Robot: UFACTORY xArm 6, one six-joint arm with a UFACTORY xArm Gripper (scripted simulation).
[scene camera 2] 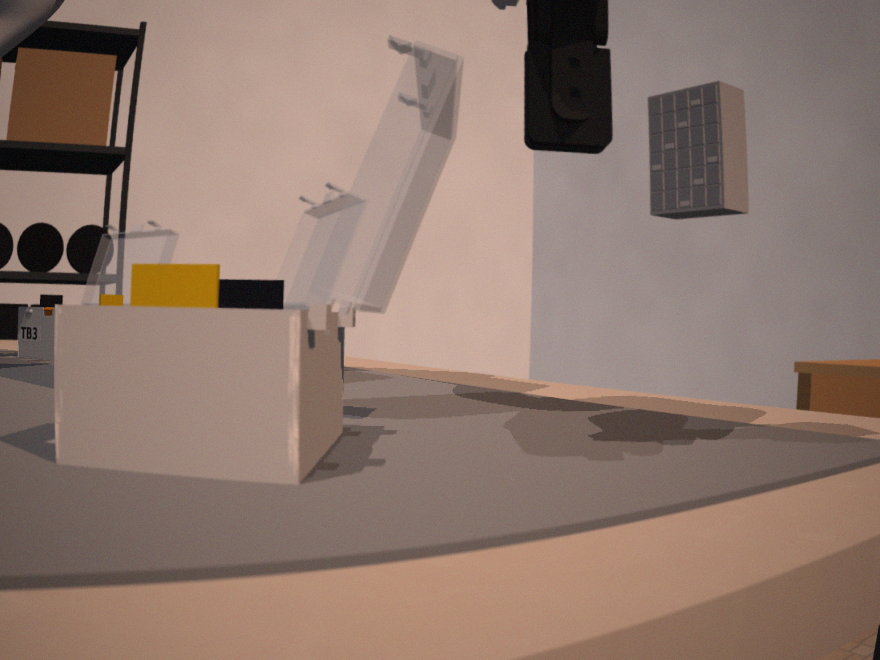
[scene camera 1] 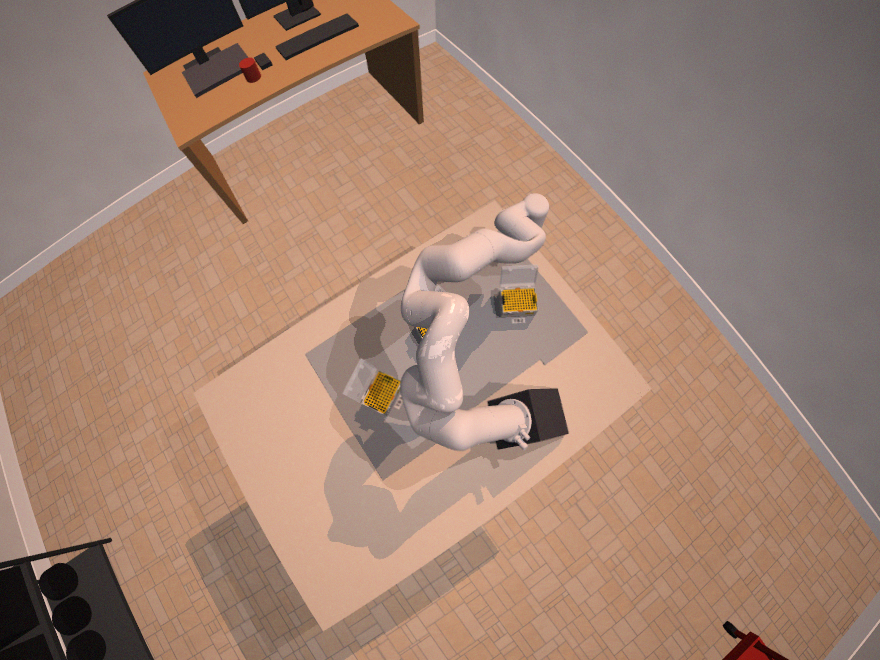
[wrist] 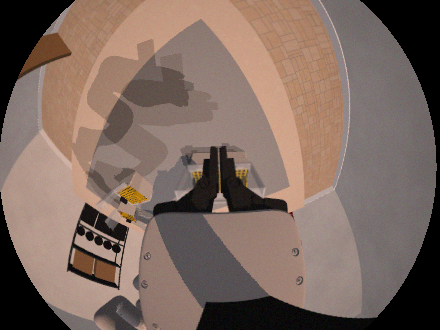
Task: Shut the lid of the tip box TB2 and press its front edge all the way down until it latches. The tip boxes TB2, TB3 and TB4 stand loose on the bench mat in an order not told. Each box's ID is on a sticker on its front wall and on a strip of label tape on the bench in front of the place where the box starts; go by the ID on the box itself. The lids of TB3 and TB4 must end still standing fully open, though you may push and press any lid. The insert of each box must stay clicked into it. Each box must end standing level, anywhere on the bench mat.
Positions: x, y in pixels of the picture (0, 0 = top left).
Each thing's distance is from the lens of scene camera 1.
box marked TB3 (scene camera 1: 358, 385): 1.26 m
yellow insert (scene camera 1: 524, 299): 1.37 m
yellow insert (scene camera 1: 383, 388): 1.28 m
clear lid (scene camera 1: 526, 275): 1.36 m
grey bench mat (scene camera 1: 491, 351): 1.35 m
